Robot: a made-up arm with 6 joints.
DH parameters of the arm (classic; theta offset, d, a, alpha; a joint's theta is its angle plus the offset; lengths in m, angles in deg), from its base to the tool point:
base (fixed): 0 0.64 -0.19 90
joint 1: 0 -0.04 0.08 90
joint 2: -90 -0.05 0.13 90
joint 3: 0 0.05 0.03 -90
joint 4: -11.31 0 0.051 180
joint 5: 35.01 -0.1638 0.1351 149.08
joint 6: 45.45 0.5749 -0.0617 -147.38
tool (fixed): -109.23 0.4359 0 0
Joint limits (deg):
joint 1: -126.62..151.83
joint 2: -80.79..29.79
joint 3: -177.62..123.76
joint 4: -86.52..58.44
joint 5: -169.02..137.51
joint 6: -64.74..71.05
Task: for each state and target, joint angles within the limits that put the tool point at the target. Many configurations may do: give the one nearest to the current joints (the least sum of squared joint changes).
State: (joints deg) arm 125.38 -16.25 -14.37 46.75 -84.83 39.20
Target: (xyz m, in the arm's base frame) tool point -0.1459 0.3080 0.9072
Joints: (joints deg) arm 151.83 8.09 -41.17 31.74 -67.94 19.85
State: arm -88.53 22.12 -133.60 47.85 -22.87 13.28
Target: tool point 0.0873 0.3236 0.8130
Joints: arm -79.09 -30.94 -161.85 58.44 -49.57 14.61
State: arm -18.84 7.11 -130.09 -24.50 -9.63 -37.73
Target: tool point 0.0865 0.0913 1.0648
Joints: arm -20.12 10.94 -128.31 -17.21 -10.13 -54.68
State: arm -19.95 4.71 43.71 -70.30 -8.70 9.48
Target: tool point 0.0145 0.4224 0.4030
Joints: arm -0.94 27.87 3.96 -59.75 -10.72 -8.60
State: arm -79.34 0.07 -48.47 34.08 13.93 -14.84
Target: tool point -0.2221 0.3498 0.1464
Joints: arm -99.69 29.79 -42.40 33.42 19.20 -33.40
